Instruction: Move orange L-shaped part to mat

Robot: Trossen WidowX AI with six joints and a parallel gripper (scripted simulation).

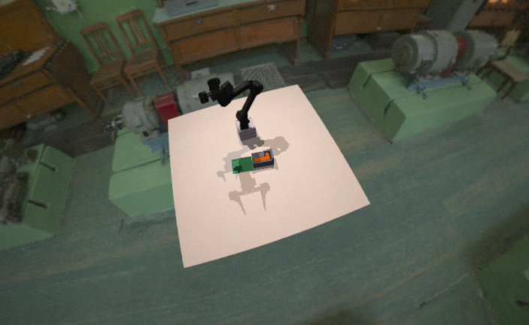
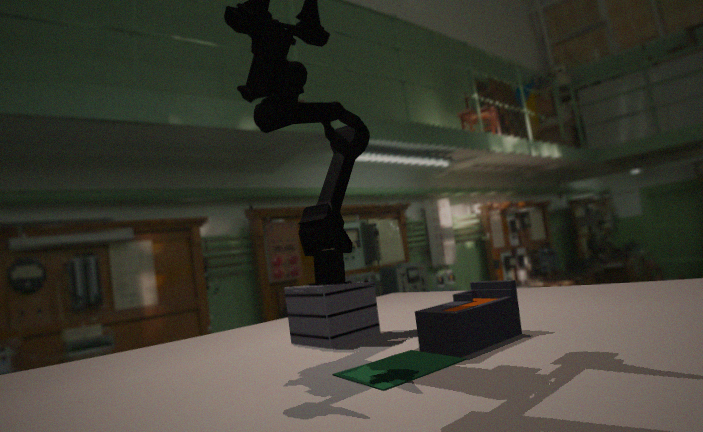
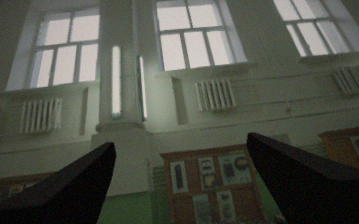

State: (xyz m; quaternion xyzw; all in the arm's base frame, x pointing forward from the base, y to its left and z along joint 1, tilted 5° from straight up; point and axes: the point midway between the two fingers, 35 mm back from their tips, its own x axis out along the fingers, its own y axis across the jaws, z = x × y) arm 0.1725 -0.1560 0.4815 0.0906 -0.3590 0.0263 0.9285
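Right now the orange L-shaped part is 80 mm ahead of my gripper tip, 210 mm to the left of it and 580 mm below it. The rest, counted from my gripper tip: green mat 80 mm ahead, 50 mm to the left, 650 mm below.
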